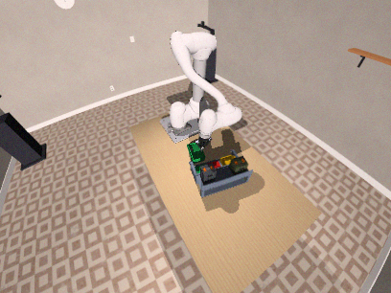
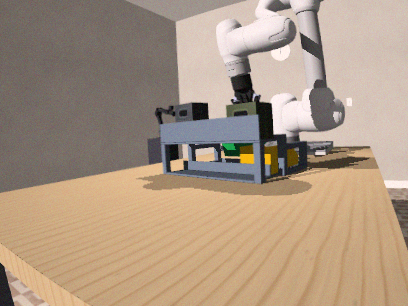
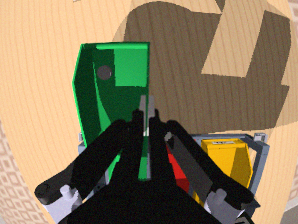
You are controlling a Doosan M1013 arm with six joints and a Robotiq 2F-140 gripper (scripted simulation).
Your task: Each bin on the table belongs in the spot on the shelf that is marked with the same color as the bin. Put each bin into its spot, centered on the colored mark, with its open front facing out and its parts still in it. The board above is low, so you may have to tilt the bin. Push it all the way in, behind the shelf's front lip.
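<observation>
Now: hand 4 cm to the left of the green bin, 4 cm above it and 3 cm past it. The rest, counted from my hand: dark box 23 cm ahead, 13 cm to the right, 4 cm above; then yellow bin 21 cm ahead, 12 cm to the left, 8 cm below.
</observation>
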